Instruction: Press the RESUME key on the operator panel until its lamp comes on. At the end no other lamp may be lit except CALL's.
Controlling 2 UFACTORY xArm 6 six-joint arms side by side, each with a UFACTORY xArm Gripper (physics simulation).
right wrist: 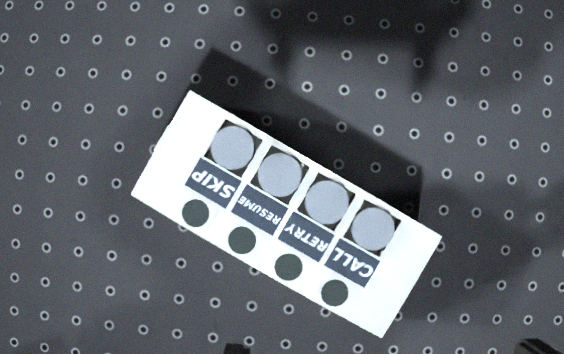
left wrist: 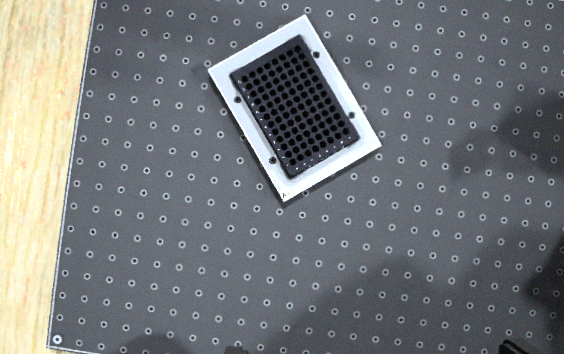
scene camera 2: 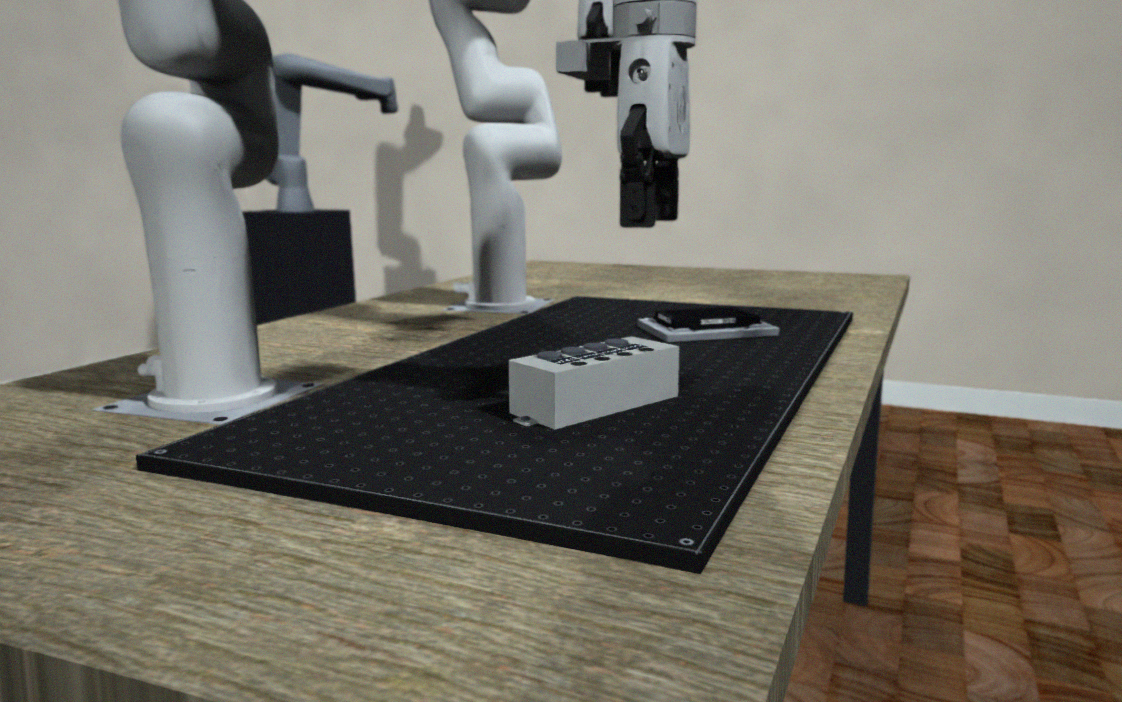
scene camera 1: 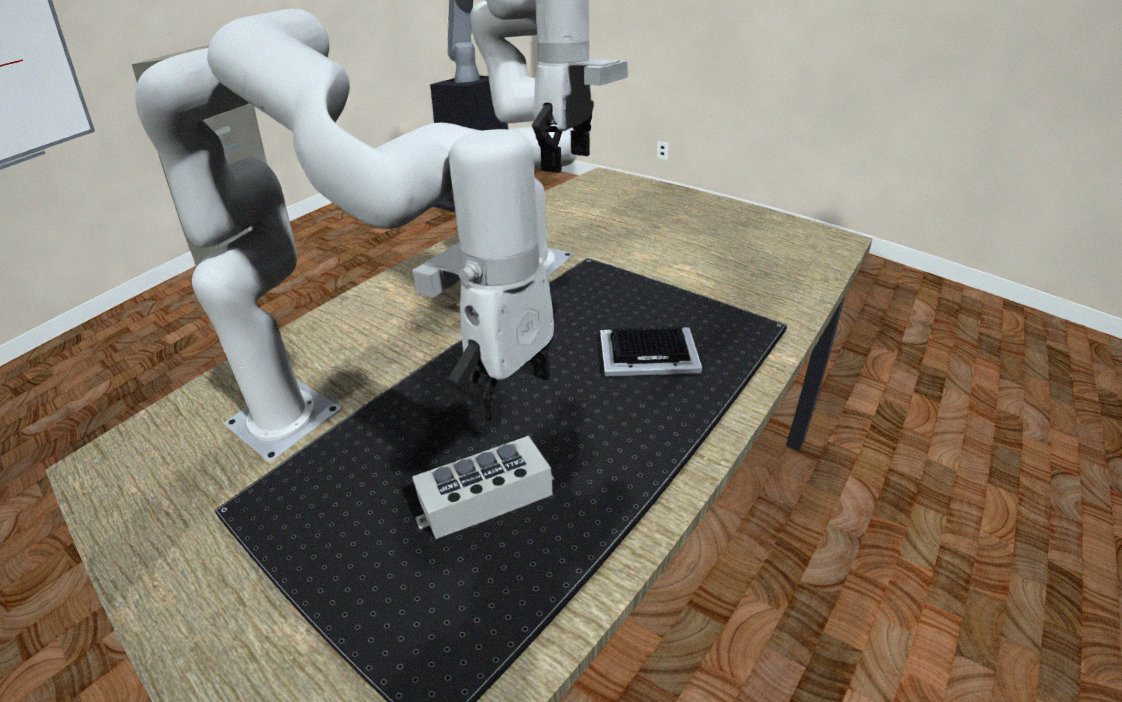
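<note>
The pale operator panel stands on the black board. Its round grey keys are SKIP, RESUME, RETRY and CALL. The RESUME lamp is dark, as are the SKIP lamp, RETRY lamp and CALL lamp. My right gripper is open and empty, above the board and clear of the panel. My left gripper is open and empty, high at the back; it is partly hidden in scene camera 2.
A black well plate lies on a light grey holder on the perforated board, behind the panel. The wooden table carries both arm bases.
</note>
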